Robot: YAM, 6 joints.
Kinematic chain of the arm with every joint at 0, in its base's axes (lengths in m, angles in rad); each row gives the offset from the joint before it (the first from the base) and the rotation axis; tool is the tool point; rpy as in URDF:
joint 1: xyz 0 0 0.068 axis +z
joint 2: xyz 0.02 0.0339 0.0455 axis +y
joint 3: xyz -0.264 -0.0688 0 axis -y
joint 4: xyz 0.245 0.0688 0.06 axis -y
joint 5: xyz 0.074 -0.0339 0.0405 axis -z
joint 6: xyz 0.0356 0 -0.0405 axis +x
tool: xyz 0 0 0 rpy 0 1.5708 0
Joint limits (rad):
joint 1: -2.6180..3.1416
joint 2: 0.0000..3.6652
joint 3: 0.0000..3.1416
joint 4: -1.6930..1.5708
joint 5: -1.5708..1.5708
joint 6: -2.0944..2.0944
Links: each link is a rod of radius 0.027 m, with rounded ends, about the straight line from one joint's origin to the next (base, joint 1, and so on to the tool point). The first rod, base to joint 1, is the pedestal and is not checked.
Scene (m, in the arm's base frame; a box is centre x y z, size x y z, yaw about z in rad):
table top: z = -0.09
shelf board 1: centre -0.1 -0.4 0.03 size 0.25 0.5 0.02 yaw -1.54
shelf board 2: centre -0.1 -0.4 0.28 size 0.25 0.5 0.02 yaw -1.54
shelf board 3: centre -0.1 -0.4 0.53 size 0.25 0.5 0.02 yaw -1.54
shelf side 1: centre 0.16 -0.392 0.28 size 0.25 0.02 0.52 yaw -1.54
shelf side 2: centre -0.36 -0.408 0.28 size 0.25 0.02 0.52 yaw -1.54
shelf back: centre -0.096 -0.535 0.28 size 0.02 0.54 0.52 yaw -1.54
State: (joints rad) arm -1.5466 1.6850 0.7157 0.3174 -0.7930 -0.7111
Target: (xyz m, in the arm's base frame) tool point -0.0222 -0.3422 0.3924
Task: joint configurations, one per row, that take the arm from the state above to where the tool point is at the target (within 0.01 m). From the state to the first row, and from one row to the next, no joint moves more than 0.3 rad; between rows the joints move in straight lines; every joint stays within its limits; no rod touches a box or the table.
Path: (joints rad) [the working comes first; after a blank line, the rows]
Joints at the target: -1.7067 1.4635 1.2126 0.4436 -0.7543 -0.7111
Straight joint move there: touches shelf board 2.

1: -1.5602 1.4286 0.5393 0.2339 -0.8739 -0.7111
2: -1.5737 1.1723 0.3629 0.1505 -0.9547 -0.7111
3: -1.5873 0.9159 0.1865 0.0670 -1.0356 -0.7111
4: -1.7422 0.8359 0.4769 0.2104 -0.9314 -0.7111
5: -1.8972 0.7558 0.7673 0.3537 -0.8272 -0.7111
6: -1.8337 0.9917 0.9157 0.3837 -0.8029 -0.7111
7: -1.7702 1.2276 1.0641 0.4136 -0.7786 -0.7111
8: -1.7067 1.4635 1.2126 0.4436 -0.7543 -0.7111

